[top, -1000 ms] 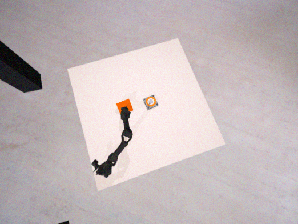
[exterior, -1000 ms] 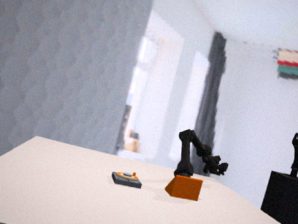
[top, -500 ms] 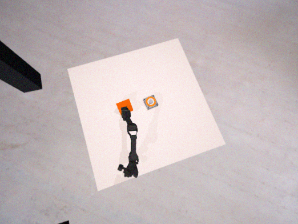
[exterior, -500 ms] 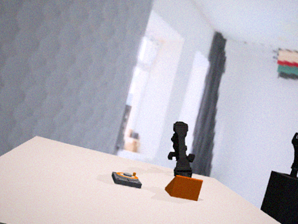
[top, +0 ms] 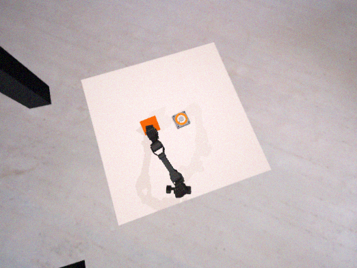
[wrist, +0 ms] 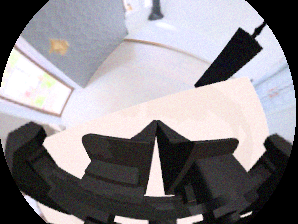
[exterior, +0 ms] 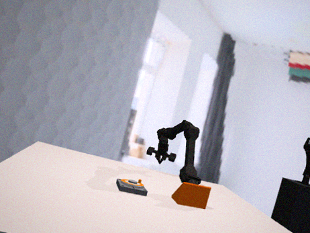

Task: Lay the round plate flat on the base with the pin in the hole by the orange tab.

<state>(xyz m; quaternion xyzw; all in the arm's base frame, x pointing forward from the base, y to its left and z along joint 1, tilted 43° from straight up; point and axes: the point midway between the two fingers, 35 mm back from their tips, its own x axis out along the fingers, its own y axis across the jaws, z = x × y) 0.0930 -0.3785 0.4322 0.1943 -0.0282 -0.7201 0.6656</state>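
The square grey base lies 610 mm to the left of my gripper tip, 190 mm ahead of it and 30 mm below it.
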